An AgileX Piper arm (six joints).
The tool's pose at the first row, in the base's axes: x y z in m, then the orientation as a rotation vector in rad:
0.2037 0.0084 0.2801 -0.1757 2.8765 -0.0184
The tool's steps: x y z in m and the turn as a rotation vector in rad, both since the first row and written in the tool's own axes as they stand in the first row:
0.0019 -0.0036 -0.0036 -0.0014 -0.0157 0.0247
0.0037 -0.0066 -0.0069 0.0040 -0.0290 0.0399
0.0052 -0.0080 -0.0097 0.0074 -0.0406 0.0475
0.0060 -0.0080 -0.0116 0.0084 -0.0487 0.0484
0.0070 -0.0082 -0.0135 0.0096 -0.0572 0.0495
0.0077 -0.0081 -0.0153 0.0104 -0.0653 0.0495
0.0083 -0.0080 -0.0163 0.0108 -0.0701 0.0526
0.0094 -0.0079 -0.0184 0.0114 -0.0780 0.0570
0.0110 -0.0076 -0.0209 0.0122 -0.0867 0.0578
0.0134 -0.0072 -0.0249 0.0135 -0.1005 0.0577
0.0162 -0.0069 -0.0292 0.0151 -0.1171 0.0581
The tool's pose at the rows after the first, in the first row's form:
0.2014 0.0046 0.2832 -0.1399 2.8628 -0.0103
0.1992 0.0014 0.2860 -0.1168 2.8501 -0.0140
0.1972 -0.0002 0.2884 -0.1051 2.8387 -0.0163
0.1959 -0.0003 0.2900 -0.1034 2.8306 -0.0169
0.1945 -0.0006 0.2916 -0.1015 2.8221 -0.0176
0.1933 -0.0006 0.2931 -0.1012 2.8140 -0.0180
0.1925 -0.0006 0.2940 -0.0966 2.8093 -0.0175
0.1909 -0.0006 0.2957 -0.0901 2.8016 -0.0168
0.1887 -0.0005 0.2977 -0.0887 2.7929 -0.0170
0.1853 -0.0004 0.3009 -0.0883 2.7791 -0.0176
0.1815 -0.0005 0.3044 -0.0872 2.7624 -0.0183

